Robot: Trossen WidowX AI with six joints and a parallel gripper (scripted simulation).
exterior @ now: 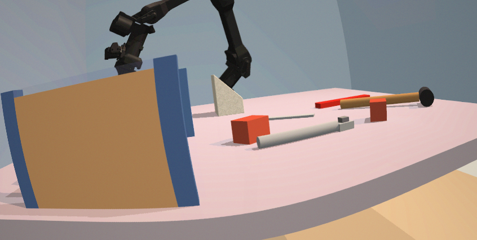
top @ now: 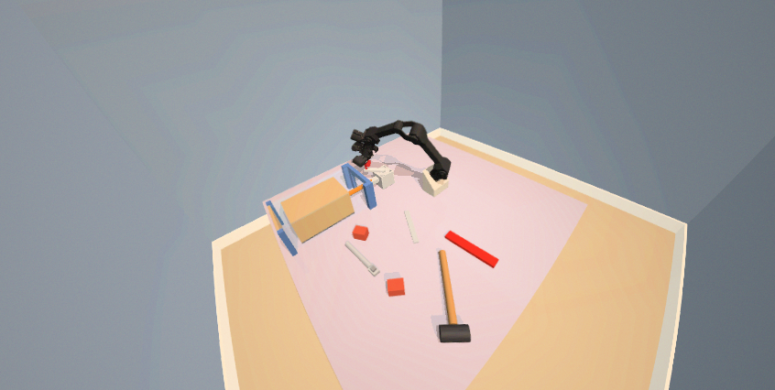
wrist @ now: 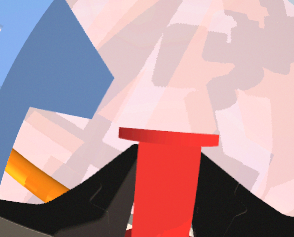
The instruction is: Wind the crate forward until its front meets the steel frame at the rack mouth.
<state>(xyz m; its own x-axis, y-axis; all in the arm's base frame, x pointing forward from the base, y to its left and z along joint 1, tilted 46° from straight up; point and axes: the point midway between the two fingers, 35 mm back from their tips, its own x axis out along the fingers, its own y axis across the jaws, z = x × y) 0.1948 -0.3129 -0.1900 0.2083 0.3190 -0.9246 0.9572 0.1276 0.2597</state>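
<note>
The pale crank arm is 3 cm behind my gripper tip, 5 cm to the left of it and 3 cm below it. Also, from my gripper tip: red knob: 2 cm to the left; then pale winch: 8 cm behind, 9 cm to the left, 10 cm below; then blue frame: 10 cm ahead, 8 cm to the left, 3 cm below.
</note>
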